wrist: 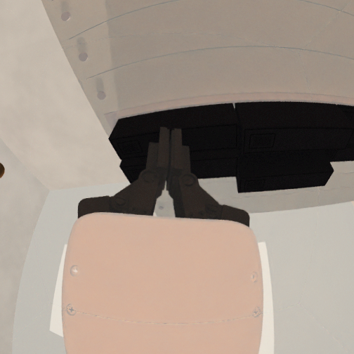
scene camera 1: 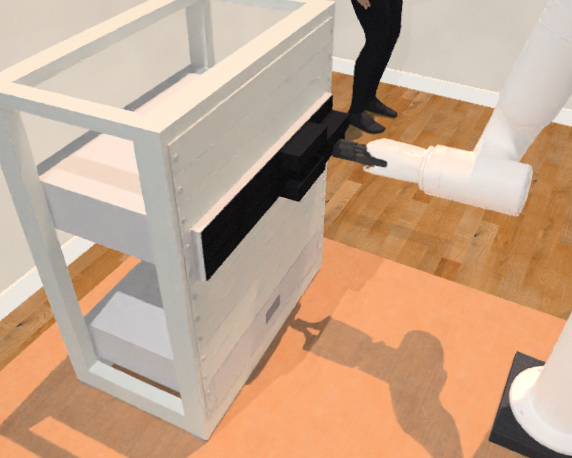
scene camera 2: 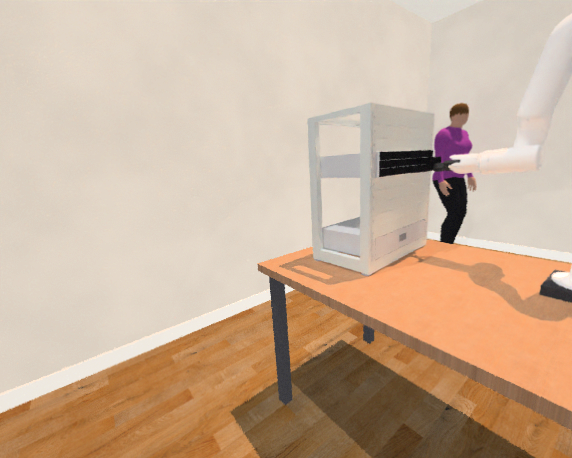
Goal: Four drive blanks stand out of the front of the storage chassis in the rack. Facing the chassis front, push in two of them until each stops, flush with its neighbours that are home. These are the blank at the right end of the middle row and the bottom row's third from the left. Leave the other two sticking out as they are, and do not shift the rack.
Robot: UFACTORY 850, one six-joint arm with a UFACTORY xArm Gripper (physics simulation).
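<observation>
The black-fronted chassis [scene camera 1: 240, 220] [scene camera 2: 400, 164] sits in the pale rack [scene camera 1: 157, 210] [scene camera 2: 366, 205]. At its right end a blank [scene camera 1: 337, 121] [wrist: 210, 137] sticks out; in scene camera 1 it looks like the middle row's. The bottom row's third blank [scene camera 1: 302, 186] [wrist: 300, 137] sticks out, and so does the third column's upper blank [scene camera 1: 304, 142] [wrist: 285, 176]. I cannot make out a fourth. My gripper [scene camera 1: 334, 148] [scene camera 2: 435, 165] [wrist: 168, 140] is shut and empty, its tips at the right-end blank's front. Contact and the exact row behind the tips are unclear.
The rack stands on the orange table [scene camera 1: 400, 295] [scene camera 2: 475, 325]. Pale front panels [scene camera 1: 250, 150] lie above and below the chassis. A person [scene camera 1: 372, 55] [scene camera 2: 452, 145] stands beyond the rack's right side. The arm's base [scene camera 1: 507, 400] [scene camera 2: 555, 287] stands at the right.
</observation>
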